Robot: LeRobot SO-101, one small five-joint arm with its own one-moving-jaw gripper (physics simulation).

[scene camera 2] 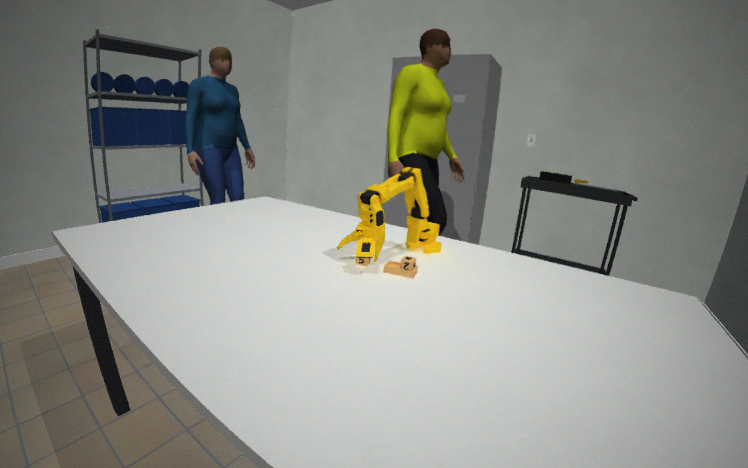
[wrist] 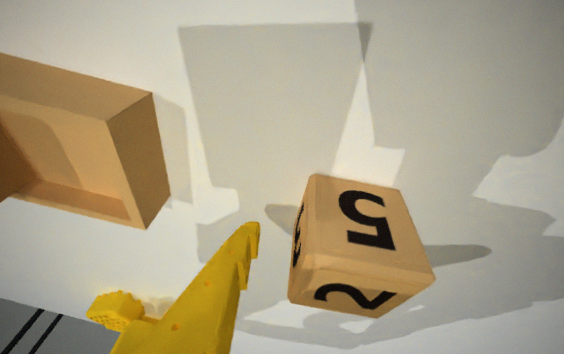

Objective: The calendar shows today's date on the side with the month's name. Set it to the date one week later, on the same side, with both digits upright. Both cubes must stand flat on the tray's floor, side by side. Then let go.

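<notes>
My gripper (scene camera 2: 358, 253) is open, its jaws spread low over the table. In the wrist view its one notched jaw (wrist: 215, 295) shows, apart from the loose cube; the moving jaw is out of the picture. The loose wooden cube (scene camera 2: 362, 262) (wrist: 360, 245) appears to rest on the table beneath the gripper. Its 5 is upside down in the wrist view, with a 2 on the lower face. The wooden tray (scene camera 2: 392, 270) (wrist: 141, 160) stands beside it, its near end bare. The other cube (scene camera 2: 408, 263) sits at the tray's other end, a 2 facing the scene camera. The month's name is not readable.
The arm's yellow base (scene camera 2: 423, 238) stands on the white table (scene camera 2: 468, 342) behind the tray. A person in a yellow-green top (scene camera 2: 417, 110) and one in a teal top (scene camera 2: 215, 115) are beyond the table. A black side table (scene camera 2: 579, 189) stands at the right.
</notes>
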